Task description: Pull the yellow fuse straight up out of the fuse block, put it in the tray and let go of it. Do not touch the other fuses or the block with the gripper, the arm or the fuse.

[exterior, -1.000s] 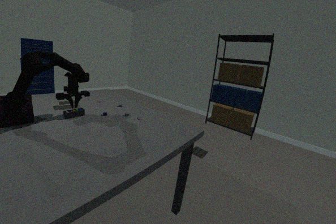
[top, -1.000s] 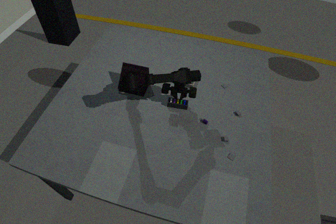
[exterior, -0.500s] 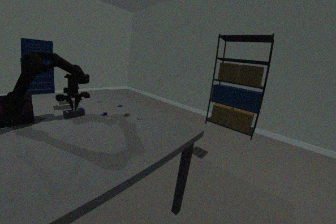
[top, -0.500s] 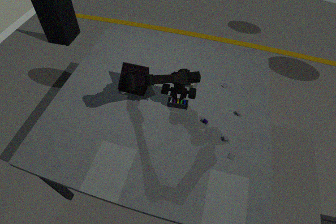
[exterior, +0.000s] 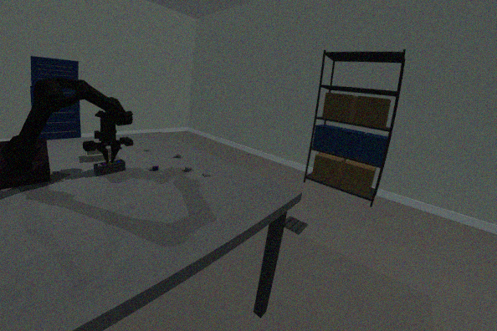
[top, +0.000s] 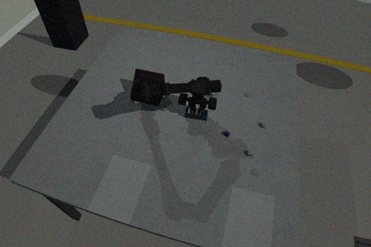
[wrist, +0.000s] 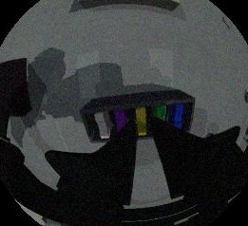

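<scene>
The yellow fuse is 1 cm below my gripper tip. The rest, counted from my gripper tip: tray: 21 cm to the left, 4 cm below.
</scene>
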